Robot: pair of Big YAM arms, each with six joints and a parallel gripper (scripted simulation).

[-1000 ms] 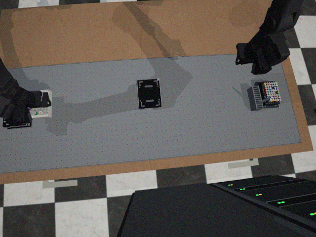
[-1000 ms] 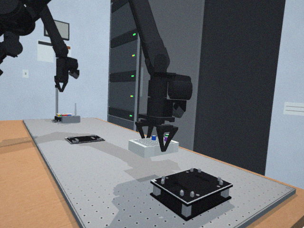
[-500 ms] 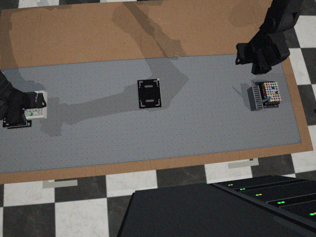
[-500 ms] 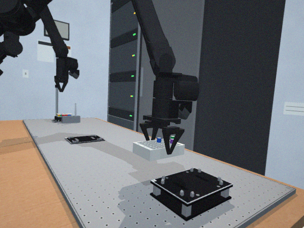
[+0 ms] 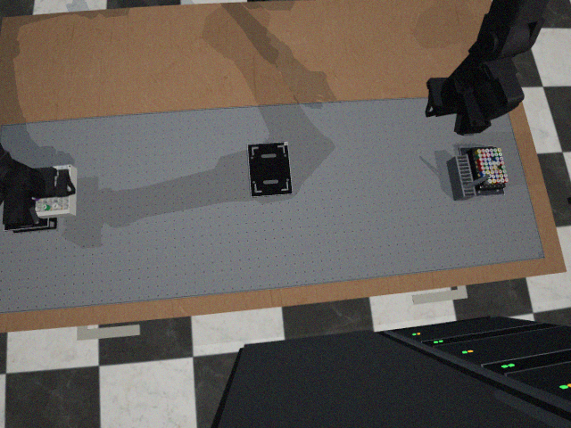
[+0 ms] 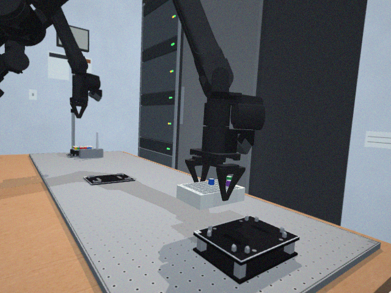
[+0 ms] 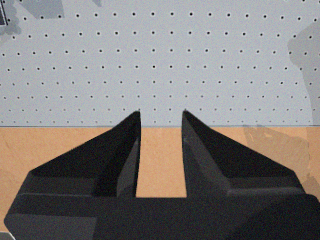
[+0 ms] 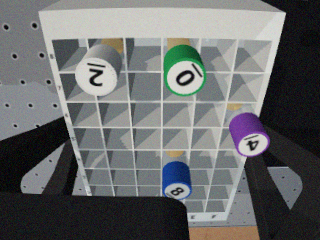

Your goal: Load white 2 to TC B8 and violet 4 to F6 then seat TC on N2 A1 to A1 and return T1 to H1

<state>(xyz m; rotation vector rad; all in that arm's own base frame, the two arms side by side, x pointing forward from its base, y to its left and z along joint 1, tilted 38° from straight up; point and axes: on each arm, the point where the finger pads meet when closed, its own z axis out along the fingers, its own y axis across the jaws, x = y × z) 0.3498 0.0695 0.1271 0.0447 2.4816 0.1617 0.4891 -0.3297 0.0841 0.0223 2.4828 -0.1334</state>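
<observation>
Right now my right hand is 110 mm to the left of the raised nest N2 and 60 mm above it. Also, from my right hand: grey holder H1: 10 mm ahead, 1120 mm to the left, 80 mm below; then tube carrier TC: right at my right hand.
</observation>
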